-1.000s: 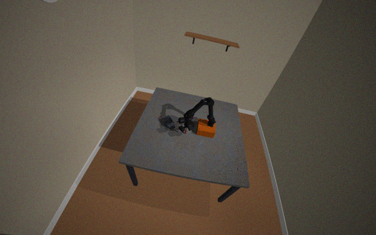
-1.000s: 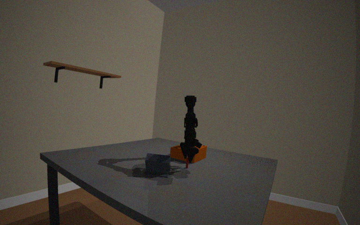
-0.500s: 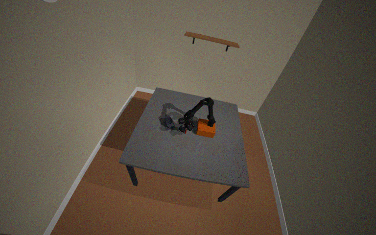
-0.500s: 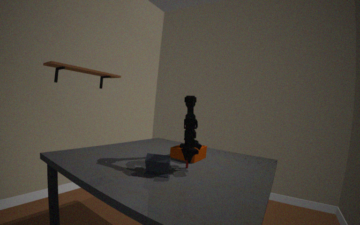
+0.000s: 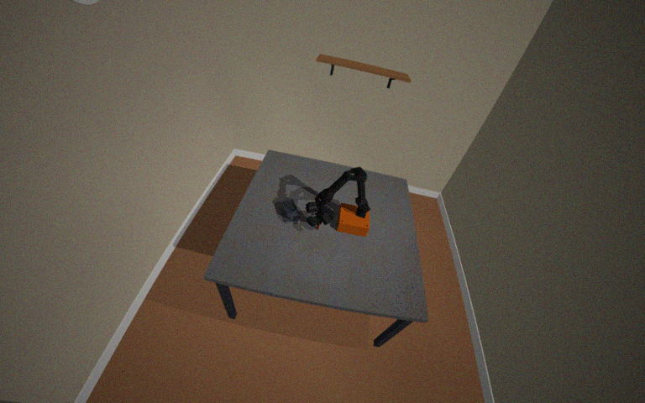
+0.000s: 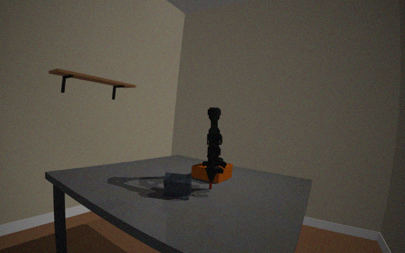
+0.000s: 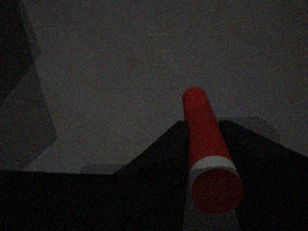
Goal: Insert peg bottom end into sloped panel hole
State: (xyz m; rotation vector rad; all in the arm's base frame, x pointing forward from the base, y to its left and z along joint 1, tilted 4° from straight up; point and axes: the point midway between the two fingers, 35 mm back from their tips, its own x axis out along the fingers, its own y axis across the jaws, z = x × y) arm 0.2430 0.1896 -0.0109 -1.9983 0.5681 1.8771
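The sloped panel is 21 cm ahead of my gripper tip, 4 cm to the right of it and 1 cm above it. From my gripper tip the other things lie so: red round peg: 2 cm above.
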